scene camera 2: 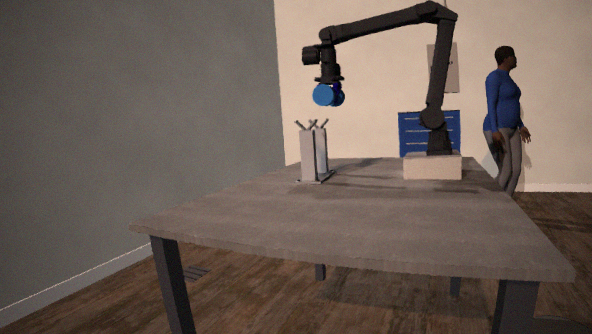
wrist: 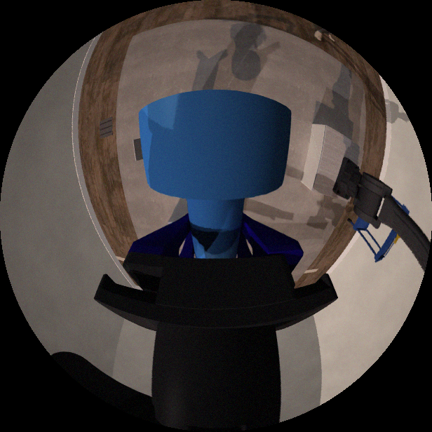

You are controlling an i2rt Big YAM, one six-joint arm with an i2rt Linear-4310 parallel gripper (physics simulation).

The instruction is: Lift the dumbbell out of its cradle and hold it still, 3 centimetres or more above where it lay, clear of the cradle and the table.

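Pixels of known places: arm's base at its link origin: (scene camera 2: 439, 153).
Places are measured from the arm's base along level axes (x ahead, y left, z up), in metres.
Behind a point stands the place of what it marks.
Note:
A blue dumbbell (scene camera 2: 323, 95) {x 0.367, y 0.177, z 0.226 m} (wrist: 215, 145) hangs under the arm in the scene view, apart from the cradle with a visible gap. My gripper (scene camera 2: 336, 88) (wrist: 215, 214) is shut on the dumbbell's handle, with a dark blue finger on each side of it in the wrist view. The light grey cradle (scene camera 2: 308, 155) {x 0.434, y 0.193, z 0.019 m} stands upright on the table (scene camera 2: 350, 220) {x 0.153, y 0.544, z -0.080 m}, with its V-shaped tops bare below the dumbbell. In the wrist view one round end of the dumbbell fills the middle and hides most of the cradle; a small dark part shows at its left edge.
The arm's base stands on a pale block (scene camera 2: 432, 166) {x 0.020, y 0.075, z -0.035 m} (wrist: 325, 157) at the right of the cradle. A blue drawer cabinet (scene camera 2: 407, 135) stands behind the table. A person (scene camera 2: 502, 105) in a blue top stands beyond the table's right side.

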